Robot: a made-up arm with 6 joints.
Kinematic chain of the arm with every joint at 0, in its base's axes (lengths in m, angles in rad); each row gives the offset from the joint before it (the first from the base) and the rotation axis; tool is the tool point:
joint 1: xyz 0 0 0.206 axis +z
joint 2: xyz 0 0.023 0 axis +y
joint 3: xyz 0 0 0.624 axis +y
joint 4: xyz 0 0 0.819 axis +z
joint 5: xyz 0 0 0 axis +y
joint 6: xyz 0 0 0.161 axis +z
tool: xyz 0 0 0
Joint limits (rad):
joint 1: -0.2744..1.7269
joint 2: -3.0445..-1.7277
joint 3: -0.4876..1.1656
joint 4: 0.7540..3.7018
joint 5: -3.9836..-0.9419
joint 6: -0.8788..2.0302
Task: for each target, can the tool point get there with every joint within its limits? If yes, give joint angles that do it. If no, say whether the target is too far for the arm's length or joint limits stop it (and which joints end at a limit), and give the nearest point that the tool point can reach.
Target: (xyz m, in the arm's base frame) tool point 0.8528 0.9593 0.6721
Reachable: no: joint limits stop it (at a limit: joint 1, joint 2, joint 3, joint 4) | nearest point -0.8497 0.3403 0.7971 | short by 1.816 m
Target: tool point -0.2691 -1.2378 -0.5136
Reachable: yes | joints 1.2559 -2.0090 -0.2090 1.9291 -1.5095 1.2227
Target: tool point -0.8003 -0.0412 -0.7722
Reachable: yes | joints 0.0347 -2.6530 0.3502 2.1141 -2.8742 -0.6414
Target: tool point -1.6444 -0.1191 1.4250
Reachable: no: too far | nearest point -1.1830 -0.0857 0.8349 | short by 0.750 m
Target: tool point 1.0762 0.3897 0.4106
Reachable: no: joint limits stop it (at a limit: joint 1, joint 2, joint 3) | nearest point 0.2267 -0.9122 0.7656 | short by 1.595 m
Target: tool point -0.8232 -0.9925 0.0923
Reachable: yes | joints 0.9124 -2.0643 0.5460 3.2866 -2.0298 1.2168
